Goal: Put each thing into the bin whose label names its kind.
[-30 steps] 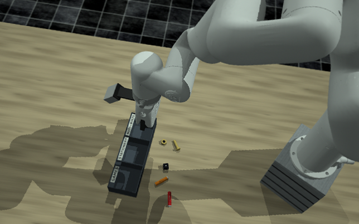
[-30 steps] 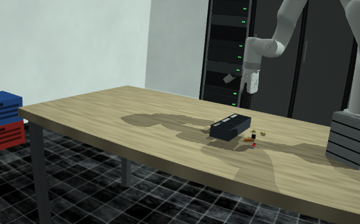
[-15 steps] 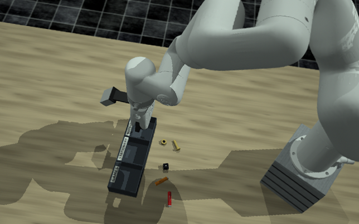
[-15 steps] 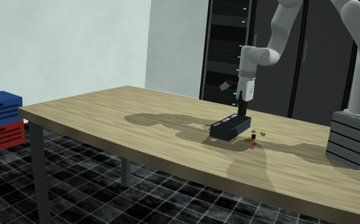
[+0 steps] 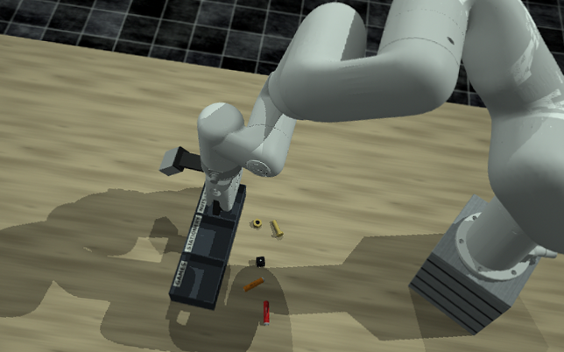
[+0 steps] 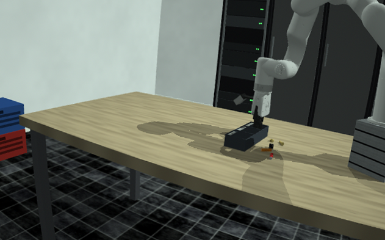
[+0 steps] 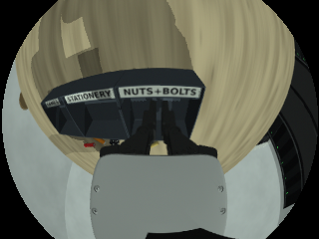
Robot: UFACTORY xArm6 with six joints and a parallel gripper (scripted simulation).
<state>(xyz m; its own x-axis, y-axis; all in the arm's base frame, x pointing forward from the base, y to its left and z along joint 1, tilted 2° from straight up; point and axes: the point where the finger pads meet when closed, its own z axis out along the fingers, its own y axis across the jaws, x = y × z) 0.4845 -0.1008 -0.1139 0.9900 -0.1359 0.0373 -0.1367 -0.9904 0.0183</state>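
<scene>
Now: hand 20 mm short of the dark three-part bin, 80 mm to the right of it and 20 mm above it. Also, from my hand: brass nut (70 mm behind, 20 mm to the left, 40 mm below); then black die (90 mm behind, 110 mm to the left, 30 mm below); then brass bolt (120 mm behind, 40 mm to the left, 40 mm below).
</scene>
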